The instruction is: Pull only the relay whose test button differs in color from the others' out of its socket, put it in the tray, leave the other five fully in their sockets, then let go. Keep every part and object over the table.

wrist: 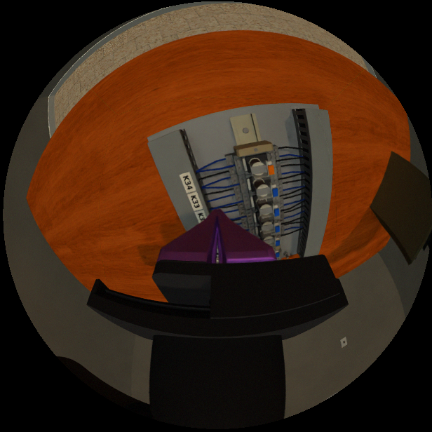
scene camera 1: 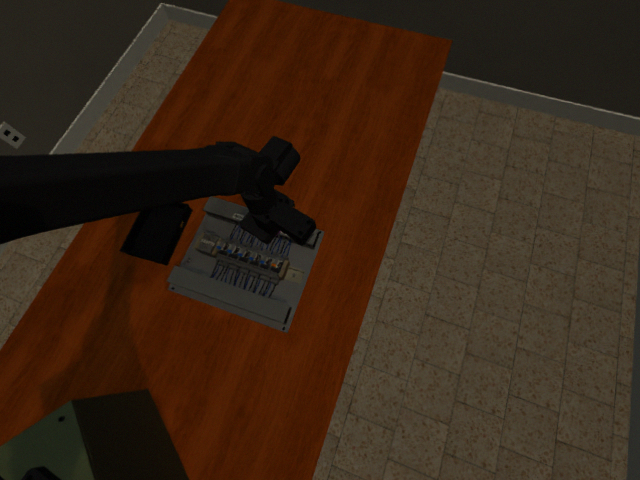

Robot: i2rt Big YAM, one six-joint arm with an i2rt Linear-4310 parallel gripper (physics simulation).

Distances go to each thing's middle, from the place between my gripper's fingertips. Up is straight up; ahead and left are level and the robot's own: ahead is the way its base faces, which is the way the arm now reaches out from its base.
My gripper is now 11 cm above the grey panel [scene camera 1: 288,292], 6 cm to the right of it and 6 cm past it.
